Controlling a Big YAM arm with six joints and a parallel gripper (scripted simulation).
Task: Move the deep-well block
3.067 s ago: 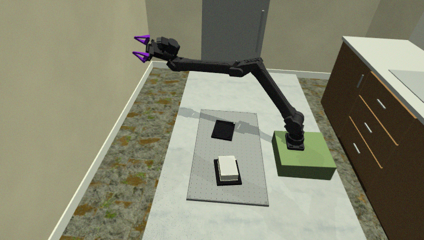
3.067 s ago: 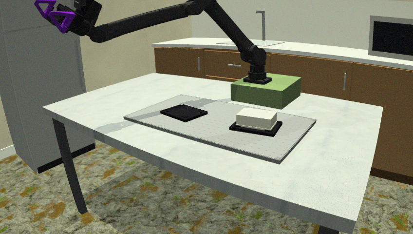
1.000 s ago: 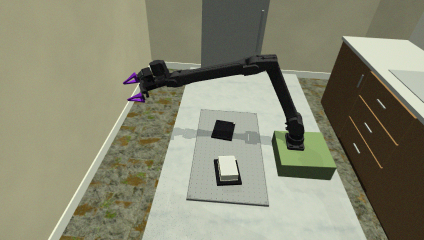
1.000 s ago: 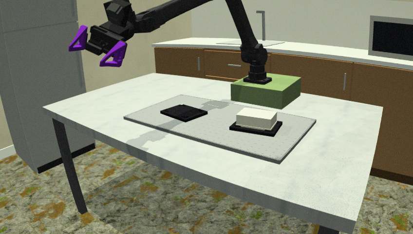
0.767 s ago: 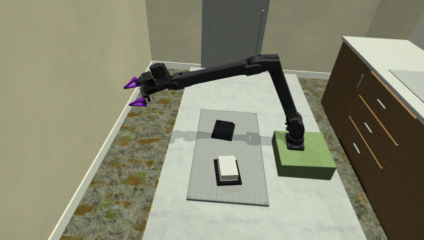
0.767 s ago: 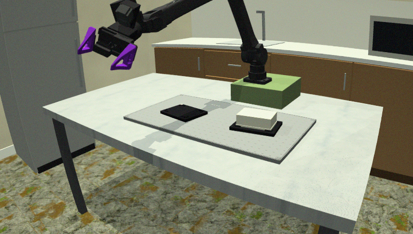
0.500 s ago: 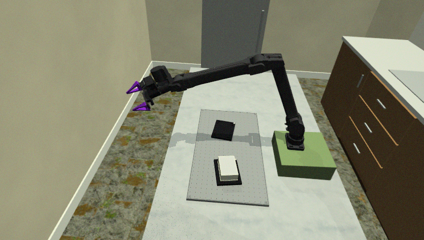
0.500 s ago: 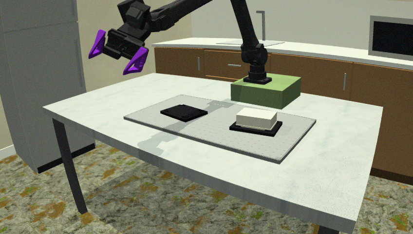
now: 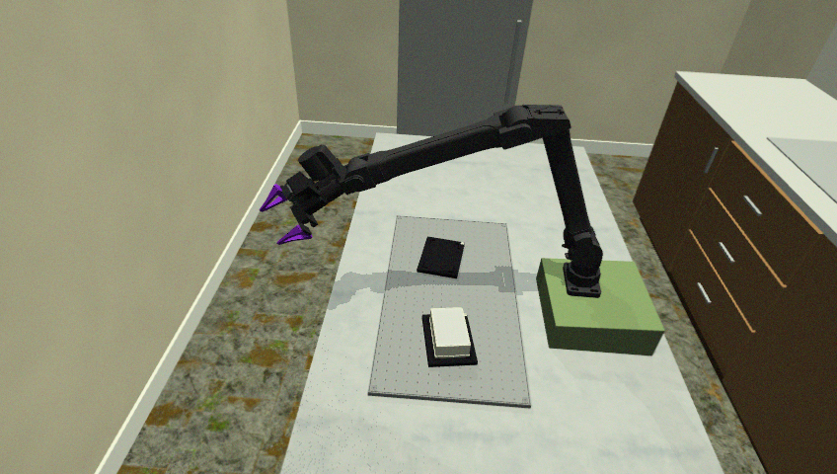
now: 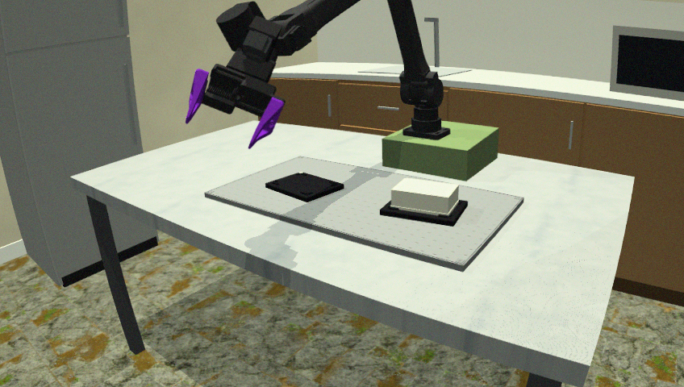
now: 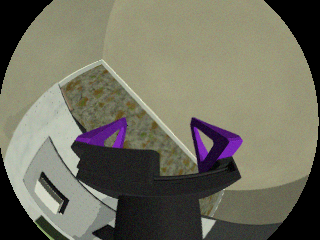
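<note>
Right now the white deep-well block is 450 mm behind my hand, 230 mm below it and 60 mm to the left of it.
</note>
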